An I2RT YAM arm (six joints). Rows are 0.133 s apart.
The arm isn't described. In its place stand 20 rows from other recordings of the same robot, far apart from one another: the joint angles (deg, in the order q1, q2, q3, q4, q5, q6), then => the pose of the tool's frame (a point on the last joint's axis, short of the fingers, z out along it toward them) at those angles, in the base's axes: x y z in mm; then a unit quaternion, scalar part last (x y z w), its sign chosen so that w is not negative.
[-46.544, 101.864, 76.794, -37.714, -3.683, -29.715] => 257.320 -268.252 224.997 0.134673 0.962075 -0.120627 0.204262
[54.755, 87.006, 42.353, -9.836, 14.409, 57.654] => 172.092 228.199 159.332 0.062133 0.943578 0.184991 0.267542
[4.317, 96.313, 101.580, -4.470, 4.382, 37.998] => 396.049 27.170 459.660 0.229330 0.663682 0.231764 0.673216
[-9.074, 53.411, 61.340, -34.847, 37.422, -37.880] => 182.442 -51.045 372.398 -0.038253 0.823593 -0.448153 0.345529
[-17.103, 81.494, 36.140, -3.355, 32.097, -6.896] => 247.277 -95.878 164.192 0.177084 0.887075 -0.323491 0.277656
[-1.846, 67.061, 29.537, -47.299, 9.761, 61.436] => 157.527 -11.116 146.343 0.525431 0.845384 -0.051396 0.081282
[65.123, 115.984, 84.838, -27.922, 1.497, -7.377] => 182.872 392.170 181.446 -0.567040 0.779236 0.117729 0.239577
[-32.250, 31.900, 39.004, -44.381, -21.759, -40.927] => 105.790 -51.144 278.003 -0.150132 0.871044 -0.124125 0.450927
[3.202, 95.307, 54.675, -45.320, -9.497, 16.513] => 276.364 21.344 153.521 0.112525 0.989573 0.087535 0.020514
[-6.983, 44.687, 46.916, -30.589, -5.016, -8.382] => 170.221 -17.713 316.642 -0.032892 0.857621 -0.031184 0.512281
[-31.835, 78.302, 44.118, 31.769, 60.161, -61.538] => 233.900 -181.570 280.134 0.175176 0.692673 -0.683920 0.147549
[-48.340, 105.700, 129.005, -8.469, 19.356, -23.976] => 254.882 -304.227 547.232 0.257092 0.559565 -0.543703 0.570243
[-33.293, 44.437, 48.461, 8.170, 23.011, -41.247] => 139.509 -108.264 397.930 0.112169 0.624668 -0.561475 0.530992
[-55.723, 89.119, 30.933, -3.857, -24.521, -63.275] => 150.731 -194.920 106.935 -0.113633 0.942817 -0.098794 0.297360
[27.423, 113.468, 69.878, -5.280, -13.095, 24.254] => 365.040 198.492 148.341 -0.065759 0.928704 0.248185 0.267560
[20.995, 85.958, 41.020, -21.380, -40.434, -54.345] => 232.419 113.925 153.681 -0.617389 0.683637 0.268748 0.281508
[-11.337, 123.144, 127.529, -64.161, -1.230, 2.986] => 450.392 -89.520 318.411 0.117572 0.958180 -0.008647 0.260754
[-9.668, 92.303, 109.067, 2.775, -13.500, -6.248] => 346.671 -50.628 541.729 -0.078871 0.575479 -0.045154 0.812751
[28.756, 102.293, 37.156, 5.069, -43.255, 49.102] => 236.818 157.782 87.784 -0.064932 -0.900760 -0.427841 0.036985
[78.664, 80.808, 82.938, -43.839, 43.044, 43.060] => 81.829 284.561 376.630 -0.116649 0.854120 0.169377 0.477685
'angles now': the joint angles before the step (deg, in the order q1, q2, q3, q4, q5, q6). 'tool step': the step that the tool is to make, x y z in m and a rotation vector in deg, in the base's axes. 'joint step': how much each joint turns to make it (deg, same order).
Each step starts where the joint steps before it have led.
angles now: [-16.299 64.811 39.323 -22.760 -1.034 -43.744]
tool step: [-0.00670 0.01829 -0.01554 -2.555 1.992 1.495]
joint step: [4.881 -1.575 -4.076 1.165 4.454 0.607]
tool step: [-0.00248 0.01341 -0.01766 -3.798 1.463 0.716]
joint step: [4.321 0.435 -3.774 3.354 5.368 0.201]
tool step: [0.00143 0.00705 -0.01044 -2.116 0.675 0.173]
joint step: [2.452 1.484 -1.666 2.625 3.126 0.393]
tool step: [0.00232 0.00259 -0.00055 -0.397 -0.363 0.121]
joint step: [0.863 0.587 0.066 0.838 0.755 0.350]
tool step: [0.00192 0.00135 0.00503 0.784 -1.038 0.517]
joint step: [0.259 -0.343 0.795 -0.227 -0.817 0.353]
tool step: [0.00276 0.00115 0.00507 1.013 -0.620 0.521]
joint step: [0.183 0.056 1.140 -0.611 -1.017 0.432]
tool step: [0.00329 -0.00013 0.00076 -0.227 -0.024 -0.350]
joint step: [0.088 0.868 0.646 0.222 0.456 0.188]
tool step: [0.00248 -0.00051 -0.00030 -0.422 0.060 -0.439]
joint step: [0.000 0.768 0.357 0.364 0.609 0.057]
